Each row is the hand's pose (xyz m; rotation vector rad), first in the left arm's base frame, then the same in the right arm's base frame.
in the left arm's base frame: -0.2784 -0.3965 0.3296 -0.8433 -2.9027 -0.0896
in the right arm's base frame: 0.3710 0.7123 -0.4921 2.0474 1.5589 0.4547
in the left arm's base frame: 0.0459 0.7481 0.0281 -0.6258 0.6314 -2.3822
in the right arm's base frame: 1.5461 0.6946 -0.1384 -0.6784 -0.6868 2.5200
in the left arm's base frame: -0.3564 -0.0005 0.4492 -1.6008 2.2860 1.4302
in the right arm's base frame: 0.6416 0.9471 -0.2710 -0.2417 2.0072 0.4906
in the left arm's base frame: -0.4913 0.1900 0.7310 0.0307 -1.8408 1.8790
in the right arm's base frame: 0.6478 1.2184 -0.0255 -1.5093 -1.5608 0.9127
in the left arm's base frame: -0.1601 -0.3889 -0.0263 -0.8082 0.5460 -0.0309
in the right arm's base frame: 0.5694 0.4958 -0.7255 -0.2430 0.3307 -1.3958
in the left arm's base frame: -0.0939 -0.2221 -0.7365 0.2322 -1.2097 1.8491
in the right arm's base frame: 1.0730 0.2640 -1.2043 -0.9946 -1.3324 0.7334
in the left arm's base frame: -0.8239 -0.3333 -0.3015 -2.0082 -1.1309 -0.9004
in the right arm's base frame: 0.6655 1.0179 -1.2130 2.1503 -0.0898 2.1022
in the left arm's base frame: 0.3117 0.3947 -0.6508 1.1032 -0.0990 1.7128
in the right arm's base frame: 1.6139 0.1277 -0.7133 0.2498 -1.0352 0.8075
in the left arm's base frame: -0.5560 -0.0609 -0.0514 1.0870 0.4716 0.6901
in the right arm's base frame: 0.8111 0.9462 -0.7861 0.9080 -0.7995 -0.1069
